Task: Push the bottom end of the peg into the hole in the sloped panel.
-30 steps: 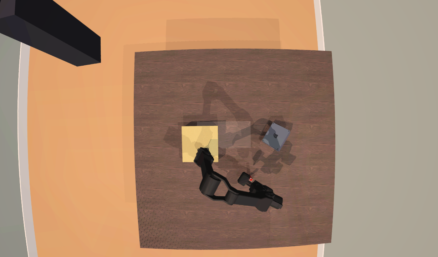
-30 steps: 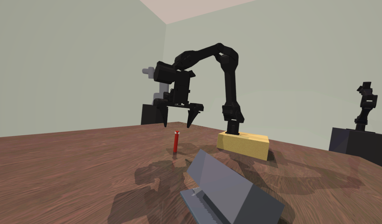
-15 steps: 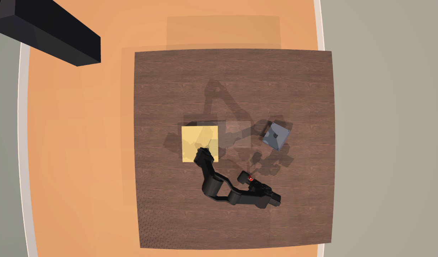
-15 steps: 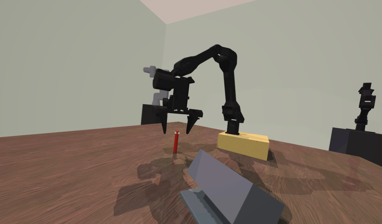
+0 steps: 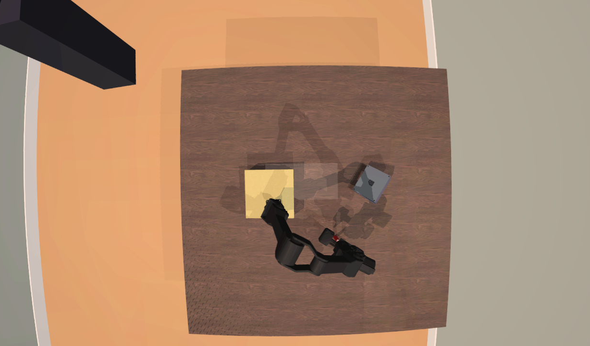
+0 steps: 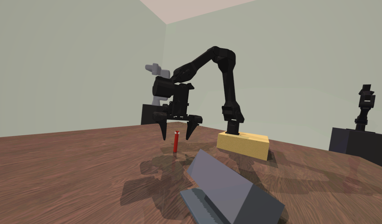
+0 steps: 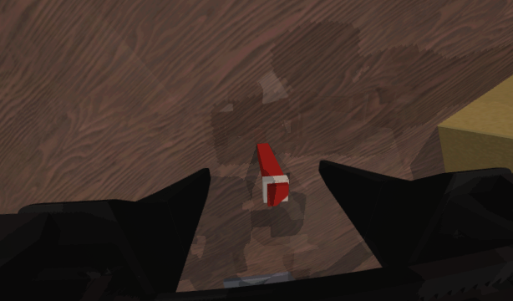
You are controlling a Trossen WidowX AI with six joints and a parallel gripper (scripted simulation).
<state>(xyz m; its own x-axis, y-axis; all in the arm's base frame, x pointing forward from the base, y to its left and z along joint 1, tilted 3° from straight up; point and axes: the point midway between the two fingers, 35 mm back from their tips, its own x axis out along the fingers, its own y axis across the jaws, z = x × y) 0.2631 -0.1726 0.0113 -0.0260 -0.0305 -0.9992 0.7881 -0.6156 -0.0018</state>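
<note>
Now: gripper tip 1 cm below the red square peg. From my gripper tip the other things lie so: grey sloped panel: 23 cm to the left, 17 cm ahead.
</note>
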